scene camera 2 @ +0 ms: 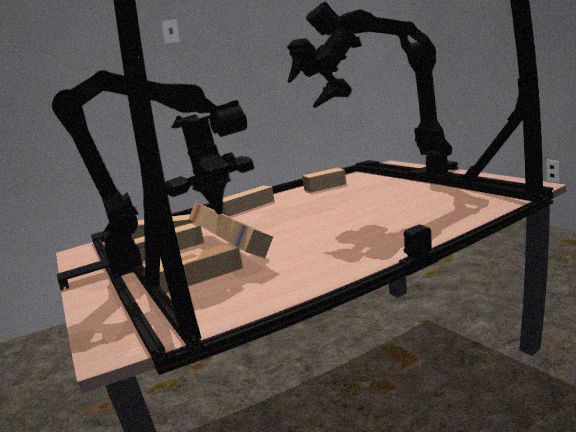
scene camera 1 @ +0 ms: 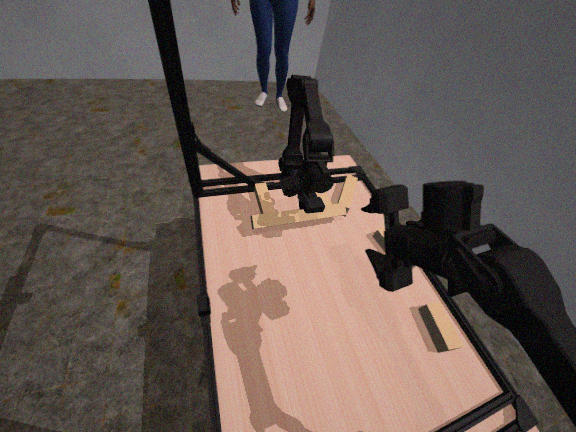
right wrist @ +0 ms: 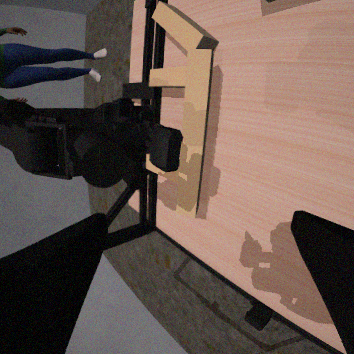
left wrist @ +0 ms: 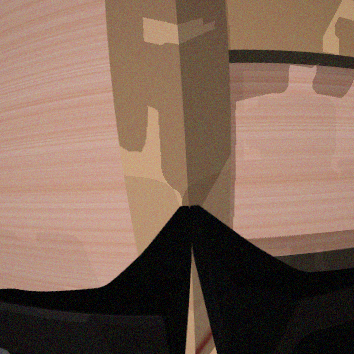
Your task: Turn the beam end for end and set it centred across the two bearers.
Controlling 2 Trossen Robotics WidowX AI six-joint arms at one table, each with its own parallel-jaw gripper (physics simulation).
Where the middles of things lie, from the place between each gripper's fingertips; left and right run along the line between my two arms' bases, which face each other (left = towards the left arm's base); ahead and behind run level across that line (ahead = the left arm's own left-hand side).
I see the beam (scene camera 2: 250, 240) 30 mm below my left hand and 10 mm to the right of it.
My right gripper is now 20 mm past the beam, 250 mm to the right of it and 250 mm above it.
